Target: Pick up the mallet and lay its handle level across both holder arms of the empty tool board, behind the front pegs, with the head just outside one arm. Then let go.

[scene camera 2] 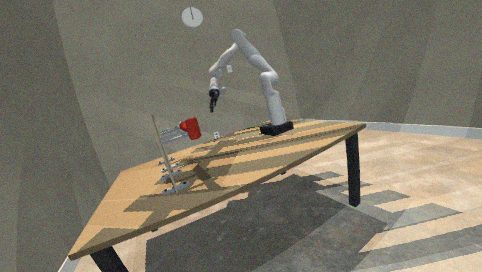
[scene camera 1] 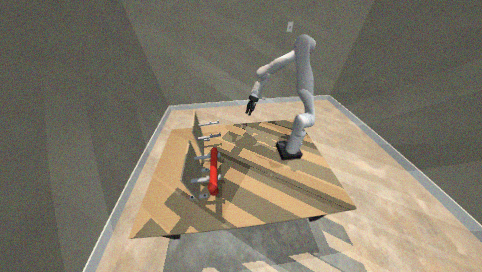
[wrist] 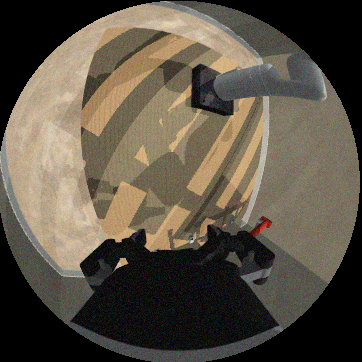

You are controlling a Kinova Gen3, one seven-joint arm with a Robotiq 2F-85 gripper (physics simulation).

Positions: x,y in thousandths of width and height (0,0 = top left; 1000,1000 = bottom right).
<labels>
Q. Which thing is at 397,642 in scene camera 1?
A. A tool board.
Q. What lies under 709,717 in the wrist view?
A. My gripper.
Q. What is my gripper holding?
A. Nothing.
</labels>
